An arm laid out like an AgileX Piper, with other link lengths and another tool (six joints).
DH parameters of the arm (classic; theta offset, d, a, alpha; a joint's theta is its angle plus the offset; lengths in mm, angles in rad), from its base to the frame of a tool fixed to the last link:
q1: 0 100.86 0 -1.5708
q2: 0.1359 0 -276.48 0
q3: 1.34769 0 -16.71 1.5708
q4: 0 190.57 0 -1.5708
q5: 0 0 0 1.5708
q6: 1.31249 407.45 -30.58 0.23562
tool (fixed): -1.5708 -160.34 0 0
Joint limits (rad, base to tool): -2.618..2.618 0..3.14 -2.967..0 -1.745..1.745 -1.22..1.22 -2.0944..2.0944
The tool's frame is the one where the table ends.
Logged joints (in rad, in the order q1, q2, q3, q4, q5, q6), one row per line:
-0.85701 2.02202 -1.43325 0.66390 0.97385 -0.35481
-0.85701 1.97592 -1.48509 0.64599 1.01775 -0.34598
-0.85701 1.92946 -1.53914 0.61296 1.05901 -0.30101
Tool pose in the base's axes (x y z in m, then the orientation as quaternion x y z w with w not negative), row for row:
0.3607 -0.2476 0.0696 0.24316 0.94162 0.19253 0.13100
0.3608 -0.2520 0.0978 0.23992 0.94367 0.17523 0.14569
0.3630 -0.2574 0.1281 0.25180 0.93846 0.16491 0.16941
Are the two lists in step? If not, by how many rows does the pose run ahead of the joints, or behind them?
The pose runs 1 row ahead of the joints: the pose in row i belongs to the joints in row i + 1.
